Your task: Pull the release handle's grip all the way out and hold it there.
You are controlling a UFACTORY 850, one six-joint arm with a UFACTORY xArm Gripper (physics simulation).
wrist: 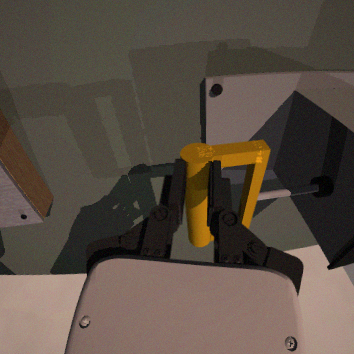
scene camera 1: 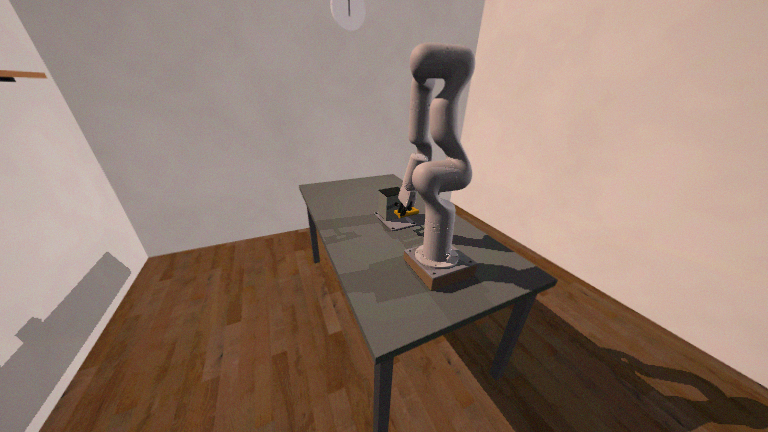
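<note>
The release handle's yellow grip (scene camera 1: 413,211) (wrist: 200,231) is a thick round bar with a flat frame behind it. In the wrist view a pale rod (wrist: 275,194) runs from the frame into a dark hole in the grey housing (scene camera 1: 382,206) (wrist: 300,145), and a length of rod shows between frame and housing. My gripper (scene camera 1: 403,211) (wrist: 197,171) is shut on the round bar, one black finger on each side, the right one inside the frame's opening. The far parts of the fingers partly hide the frame.
The housing stands on a pale base plate (scene camera 1: 394,227) (wrist: 235,110) with bolts, on the grey-green table (scene camera 1: 349,268) (wrist: 70,40). The arm's wood-sided mounting block (scene camera 1: 451,278) (wrist: 27,172) is at the left edge of the wrist view.
</note>
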